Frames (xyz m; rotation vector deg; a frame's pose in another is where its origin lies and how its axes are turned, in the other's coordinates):
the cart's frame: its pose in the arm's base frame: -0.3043 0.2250 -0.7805 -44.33 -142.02 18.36
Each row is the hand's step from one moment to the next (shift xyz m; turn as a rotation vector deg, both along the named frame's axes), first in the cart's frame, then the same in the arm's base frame.
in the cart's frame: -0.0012 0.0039 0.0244 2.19 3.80 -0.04
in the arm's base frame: -0.0106 0.0008 -0.0223 0.24 4.36 -0.46
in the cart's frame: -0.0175 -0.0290 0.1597 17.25 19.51 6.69
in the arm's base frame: -0.0877 -0.0446 -0.1303 -6.74 25.40 -5.69
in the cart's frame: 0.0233 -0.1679 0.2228 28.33 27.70 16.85
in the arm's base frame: -0.2147 -0.1374 -0.1158 -16.26 37.80 -12.67
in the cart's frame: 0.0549 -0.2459 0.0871 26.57 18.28 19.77
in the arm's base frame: -0.1992 -0.1728 0.0391 -20.95 28.96 -12.39
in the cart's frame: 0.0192 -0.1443 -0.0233 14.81 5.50 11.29
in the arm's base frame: -0.0674 -0.1039 0.0800 -13.99 12.33 -5.42
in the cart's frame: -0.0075 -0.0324 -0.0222 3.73 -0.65 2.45
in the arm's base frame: 0.0024 -0.0291 0.0273 -4.25 1.49 -0.29
